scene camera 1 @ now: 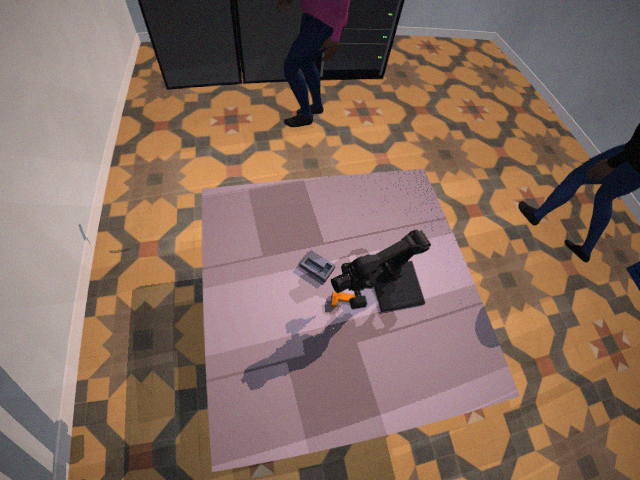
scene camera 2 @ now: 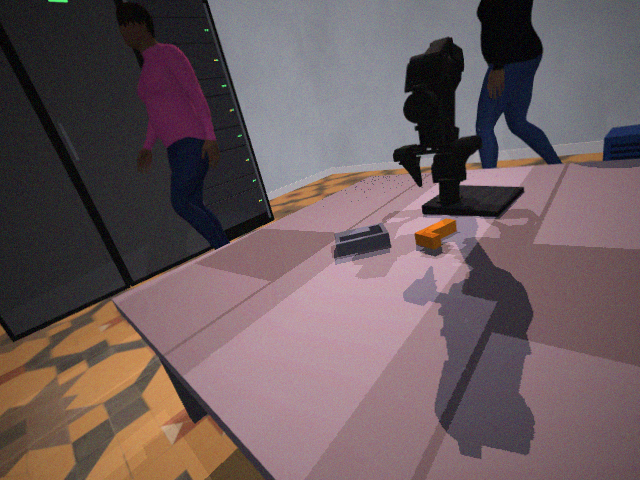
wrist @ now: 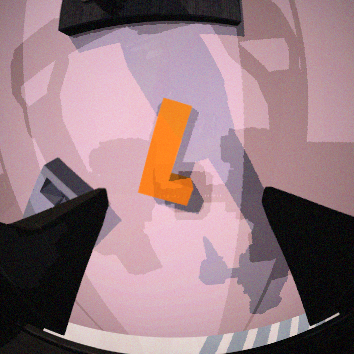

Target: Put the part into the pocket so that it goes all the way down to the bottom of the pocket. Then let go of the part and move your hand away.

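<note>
The part is an orange L-shaped piece lying on the table, apart from the block. Its short leg is at the lower end in the wrist view. The pocket is a recess in the top of a grey block, which stands a little to the part's upper left in scene camera 1. The left finger hides some of the block in the wrist view. My gripper is open and empty, pointing down above the part. In scene camera 1 the arm hides much of the gripper.
The arm's black base plate stands on the pink table, close to the part. Shadows of the arm fall across the table. Two people are beyond the table.
</note>
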